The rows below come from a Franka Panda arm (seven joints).
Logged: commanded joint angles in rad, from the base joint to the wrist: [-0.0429, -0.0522, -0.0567, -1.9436, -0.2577, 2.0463, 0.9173]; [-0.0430, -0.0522, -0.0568, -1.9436, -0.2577, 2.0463, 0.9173]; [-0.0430, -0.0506, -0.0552, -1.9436, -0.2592, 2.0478, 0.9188]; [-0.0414, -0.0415, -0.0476, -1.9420, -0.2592, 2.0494, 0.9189]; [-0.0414, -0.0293, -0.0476, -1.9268, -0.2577, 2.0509, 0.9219]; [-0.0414, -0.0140, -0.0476, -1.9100, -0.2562, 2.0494, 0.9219]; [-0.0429, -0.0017, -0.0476, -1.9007, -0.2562, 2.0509, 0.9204]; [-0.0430, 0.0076, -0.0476, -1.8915, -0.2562, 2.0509, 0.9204]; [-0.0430, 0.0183, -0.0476, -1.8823, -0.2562, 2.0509, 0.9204]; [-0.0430, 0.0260, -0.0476, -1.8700, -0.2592, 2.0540, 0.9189]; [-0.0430, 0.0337, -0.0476, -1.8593, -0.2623, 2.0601, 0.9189]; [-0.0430, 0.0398, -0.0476, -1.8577, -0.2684, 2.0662, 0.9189]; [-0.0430, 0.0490, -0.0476, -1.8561, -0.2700, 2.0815, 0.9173]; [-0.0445, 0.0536, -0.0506, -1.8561, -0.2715, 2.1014, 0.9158]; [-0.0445, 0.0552, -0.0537, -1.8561, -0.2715, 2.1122, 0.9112]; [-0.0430, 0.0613, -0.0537, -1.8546, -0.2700, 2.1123, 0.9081]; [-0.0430, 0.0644, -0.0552, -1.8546, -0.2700, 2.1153, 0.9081]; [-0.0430, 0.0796, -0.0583, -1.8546, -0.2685, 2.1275, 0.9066]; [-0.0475, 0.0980, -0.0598, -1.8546, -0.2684, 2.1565, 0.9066]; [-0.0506, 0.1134, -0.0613, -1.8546, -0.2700, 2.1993, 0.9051]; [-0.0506, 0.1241, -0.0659, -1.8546, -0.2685, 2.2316, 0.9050]
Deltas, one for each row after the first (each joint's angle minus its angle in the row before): [-0.0001, 0.0000, -0.0001, 0.0000, 0.0000, 0.0000, 0.0000]; [0.0000, 0.0016, 0.0016, 0.0000, -0.0015, 0.0015, 0.0015]; [0.0016, 0.0091, 0.0076, 0.0016, 0.0000, 0.0016, 0.0001]; [0.0000, 0.0122, 0.0000, 0.0152, 0.0015, 0.0015, 0.0030]; [0.0000, 0.0153, 0.0000, 0.0168, 0.0015, -0.0015, 0.0000]; [-0.0015, 0.0123, 0.0000, 0.0093, 0.0000, 0.0015, -0.0015]; [-0.0001, 0.0093, 0.0000, 0.0092, 0.0000, 0.0000, 0.0000]; [0.0000, 0.0107, 0.0000, 0.0092, 0.0000, 0.0000, 0.0000]; [0.0000, 0.0077, 0.0000, 0.0123, -0.0030, 0.0031, -0.0015]; [0.0000, 0.0077, 0.0000, 0.0107, -0.0031, 0.0061, 0.0000]; [0.0000, 0.0061, 0.0000, 0.0016, -0.0061, 0.0061, 0.0000]; [0.0000, 0.0092, 0.0000, 0.0016, -0.0016, 0.0153, -0.0016]; [-0.0015, 0.0046, -0.0030, 0.0000, -0.0015, 0.0199, -0.0015]; [0.0000, 0.0016, -0.0031, 0.0000, 0.0000, 0.0108, -0.0046]; [0.0015, 0.0061, 0.0000, 0.0015, 0.0015, 0.0001, -0.0031]; [0.0000, 0.0031, -0.0015, 0.0000, 0.0000, 0.0030, 0.0000]; [0.0000, 0.0152, -0.0031, 0.0000, 0.0015, 0.0122, -0.0015]; [-0.0045, 0.0184, -0.0015, 0.0000, 0.0001, 0.0290, 0.0000]; [-0.0031, 0.0154, -0.0015, 0.0000, -0.0016, 0.0428, -0.0015]; [0.0000, 0.0107, -0.0046, 0.0000, 0.0015, 0.0323, -0.0001]
